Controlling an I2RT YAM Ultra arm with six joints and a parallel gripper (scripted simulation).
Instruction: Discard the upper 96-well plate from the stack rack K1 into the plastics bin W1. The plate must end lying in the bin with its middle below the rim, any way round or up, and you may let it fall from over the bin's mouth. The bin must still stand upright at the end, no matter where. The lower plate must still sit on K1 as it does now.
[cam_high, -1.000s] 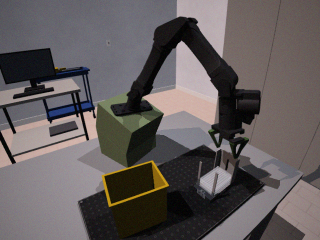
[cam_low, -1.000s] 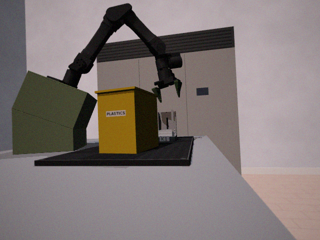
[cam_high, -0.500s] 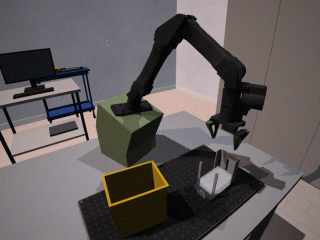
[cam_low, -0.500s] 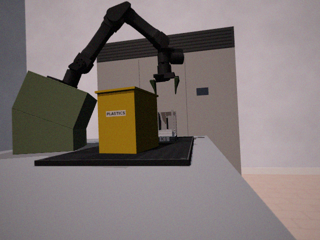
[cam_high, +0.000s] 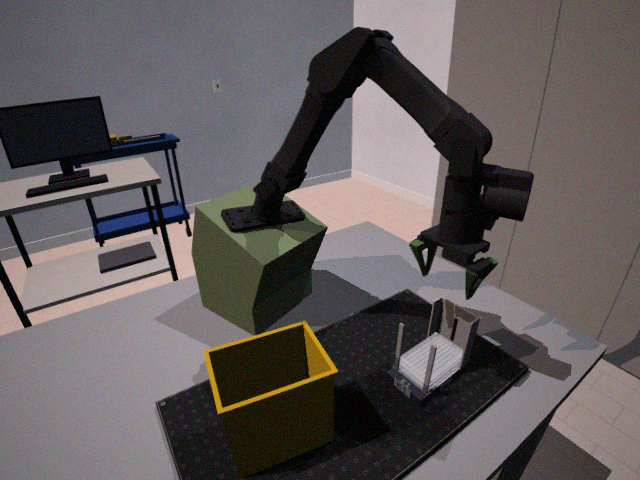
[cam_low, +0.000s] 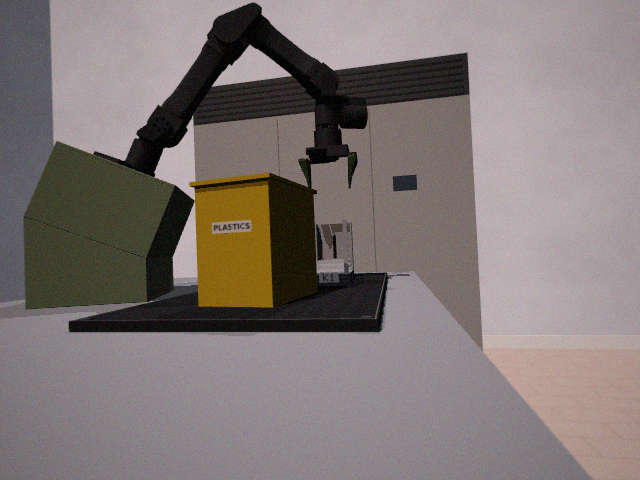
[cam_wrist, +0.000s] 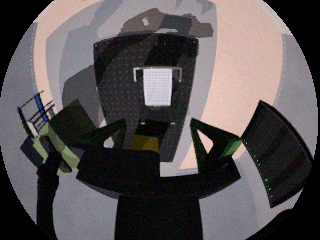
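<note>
My gripper is now 190 mm above the 96-well plate. Round my hand: yellow plastics bin 340 mm to the right, 140 mm below, 60 mm behind.
</note>
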